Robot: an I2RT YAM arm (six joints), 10 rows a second.
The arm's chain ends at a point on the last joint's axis. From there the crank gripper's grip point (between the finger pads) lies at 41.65 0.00 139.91 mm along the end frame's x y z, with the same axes.
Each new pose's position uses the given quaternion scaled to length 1; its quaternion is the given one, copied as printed.
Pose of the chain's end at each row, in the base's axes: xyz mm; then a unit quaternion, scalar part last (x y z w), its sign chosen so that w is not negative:
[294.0, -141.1, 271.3, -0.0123, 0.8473, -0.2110, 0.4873]
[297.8, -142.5, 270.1, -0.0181, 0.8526, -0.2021, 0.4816]
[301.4, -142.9, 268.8, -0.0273, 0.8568, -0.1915, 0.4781]
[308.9, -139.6, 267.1, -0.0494, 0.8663, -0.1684, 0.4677]
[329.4, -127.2, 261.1, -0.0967, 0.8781, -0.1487, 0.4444]
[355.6, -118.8, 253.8, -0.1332, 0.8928, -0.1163, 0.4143]
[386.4, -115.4, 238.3, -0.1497, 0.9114, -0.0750, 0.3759]
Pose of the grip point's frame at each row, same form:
[388.4, -198.9, 176.1, -0.0123, 0.8473, -0.2110, 0.4873]
[391.4, -197.7, 172.6, -0.0181, 0.8526, -0.2021, 0.4816]
[394.9, -194.7, 169.4, -0.0273, 0.8568, -0.1915, 0.4781]
[401.4, -184.1, 163.3, -0.0494, 0.8663, -0.1684, 0.4677]
[418.2, -164.3, 151.3, -0.0967, 0.8781, -0.1487, 0.4444]
[437.6, -146.3, 136.2, -0.1332, 0.8928, -0.1163, 0.4143]
[457.4, -132.5, 111.9, -0.1497, 0.9114, -0.0750, 0.3759]

